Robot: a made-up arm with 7 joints.
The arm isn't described. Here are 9 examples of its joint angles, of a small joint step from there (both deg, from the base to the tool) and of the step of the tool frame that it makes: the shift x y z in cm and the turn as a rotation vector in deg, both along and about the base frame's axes.
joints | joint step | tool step
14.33 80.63 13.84 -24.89 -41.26 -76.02 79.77 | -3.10 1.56 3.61 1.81 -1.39 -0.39 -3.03 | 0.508 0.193 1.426 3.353 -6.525 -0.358
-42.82 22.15 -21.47 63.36 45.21 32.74 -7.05 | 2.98 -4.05 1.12 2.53 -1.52 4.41 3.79 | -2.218 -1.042 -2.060 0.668 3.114 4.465
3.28 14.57 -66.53 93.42 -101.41 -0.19 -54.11 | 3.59 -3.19 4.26 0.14 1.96 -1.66 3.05 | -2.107 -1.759 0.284 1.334 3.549 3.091
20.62 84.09 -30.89 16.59 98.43 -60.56 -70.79 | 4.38 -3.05 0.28 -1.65 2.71 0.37 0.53 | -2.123 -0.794 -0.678 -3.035 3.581 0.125
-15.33 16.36 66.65 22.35 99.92 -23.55 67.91 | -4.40 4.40 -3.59 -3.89 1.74 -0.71 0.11 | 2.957 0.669 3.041 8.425 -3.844 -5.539
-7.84 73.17 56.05 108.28 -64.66 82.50 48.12 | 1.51 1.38 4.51 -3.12 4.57 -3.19 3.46 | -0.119 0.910 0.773 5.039 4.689 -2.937
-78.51 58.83 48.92 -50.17 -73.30 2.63 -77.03 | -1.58 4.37 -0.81 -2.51 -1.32 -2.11 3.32 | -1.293 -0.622 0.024 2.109 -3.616 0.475
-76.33 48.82 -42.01 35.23 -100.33 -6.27 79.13 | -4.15 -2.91 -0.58 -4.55 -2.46 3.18 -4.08 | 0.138 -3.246 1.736 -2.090 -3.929 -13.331
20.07 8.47 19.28 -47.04 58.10 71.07 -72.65 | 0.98 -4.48 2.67 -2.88 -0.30 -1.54 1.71 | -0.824 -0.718 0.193 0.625 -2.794 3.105
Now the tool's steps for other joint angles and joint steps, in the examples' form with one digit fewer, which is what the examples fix.
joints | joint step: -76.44 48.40 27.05 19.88 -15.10 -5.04 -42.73 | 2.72 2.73 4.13 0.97 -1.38 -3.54 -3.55
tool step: -1.45 1.85 -0.32 1.52 -2.34 1.80
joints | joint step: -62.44 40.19 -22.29 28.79 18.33 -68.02 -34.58 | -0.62 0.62 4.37 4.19 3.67 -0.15 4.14
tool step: 0.63 1.23 0.39 -3.30 -1.52 5.81
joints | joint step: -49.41 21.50 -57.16 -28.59 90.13 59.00 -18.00 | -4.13 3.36 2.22 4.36 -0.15 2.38 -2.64
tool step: 1.74 0.99 1.02 2.60 -0.80 7.00
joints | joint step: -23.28 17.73 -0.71 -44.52 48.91 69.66 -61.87 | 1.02 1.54 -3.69 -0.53 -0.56 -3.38 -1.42
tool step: -0.02 -0.64 0.01 3.15 0.57 -6.84
